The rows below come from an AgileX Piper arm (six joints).
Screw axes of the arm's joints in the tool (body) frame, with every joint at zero. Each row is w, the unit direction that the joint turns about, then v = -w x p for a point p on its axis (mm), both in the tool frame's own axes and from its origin. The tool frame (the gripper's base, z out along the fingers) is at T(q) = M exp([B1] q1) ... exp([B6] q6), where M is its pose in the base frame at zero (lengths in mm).
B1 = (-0.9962, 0, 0.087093, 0, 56.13, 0)
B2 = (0, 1, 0, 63.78, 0, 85.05)
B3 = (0, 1, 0, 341.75, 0, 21.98)
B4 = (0, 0, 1, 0, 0, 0)
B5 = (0, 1, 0, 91, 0, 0)
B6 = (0, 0, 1, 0, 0, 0)
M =
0.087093 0 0.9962 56.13
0 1 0 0
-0.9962 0 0.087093 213.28
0 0 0 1
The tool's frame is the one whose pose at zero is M.
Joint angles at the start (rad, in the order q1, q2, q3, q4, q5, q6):
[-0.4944 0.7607 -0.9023 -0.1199 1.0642 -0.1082]
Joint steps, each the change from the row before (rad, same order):
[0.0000 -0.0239 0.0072 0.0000 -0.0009 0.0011]
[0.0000 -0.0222 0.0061 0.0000 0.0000 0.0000]
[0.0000 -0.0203 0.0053 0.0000 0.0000 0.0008]
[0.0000 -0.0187 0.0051 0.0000 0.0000 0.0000]
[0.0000 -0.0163 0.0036 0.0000 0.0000 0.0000]
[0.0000 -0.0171 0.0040 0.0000 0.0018 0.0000]
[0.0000 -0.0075 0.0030 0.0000 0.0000 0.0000]
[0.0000 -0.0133 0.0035 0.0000 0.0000 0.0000]
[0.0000 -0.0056 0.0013 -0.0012 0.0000 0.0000]
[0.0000 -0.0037 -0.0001 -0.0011 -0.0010 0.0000]
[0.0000 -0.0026 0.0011 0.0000 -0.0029 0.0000]
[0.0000 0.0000 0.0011 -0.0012 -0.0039 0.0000]
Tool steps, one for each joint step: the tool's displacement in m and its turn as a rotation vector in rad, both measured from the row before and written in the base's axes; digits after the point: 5 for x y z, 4 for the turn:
[-0.00479 0.00259 0.00075 -0.0078 -0.0159 -0.0007]
[-0.00449 0.00242 0.00071 -0.0076 -0.0142 0.0000]
[-0.00410 0.00221 0.00063 -0.0067 -0.0135 -0.0006]
[-0.00377 0.00203 0.00044 -0.0065 -0.0120 0.0000]
[-0.00330 0.00178 0.00057 -0.0060 -0.0112 0.0000]
[-0.00355 0.00190 0.00035 -0.0053 -0.0100 -0.0002]
[-0.00147 0.00079 -0.00019 -0.0021 -0.0040 0.0000]
[-0.00266 0.00143 0.00018 -0.0047 -0.0086 0.0000]
[-0.00117 0.00052 0.00013 -0.0030 -0.0032 -0.0004]
[-0.00077 0.00032 0.00044 -0.0032 -0.0037 -0.0002]
[-0.00034 0.00020 0.00010 -0.0022 -0.0038 0.0003]
[0.00021 -0.00020 -0.00005 -0.0025 -0.0018 0.0001]

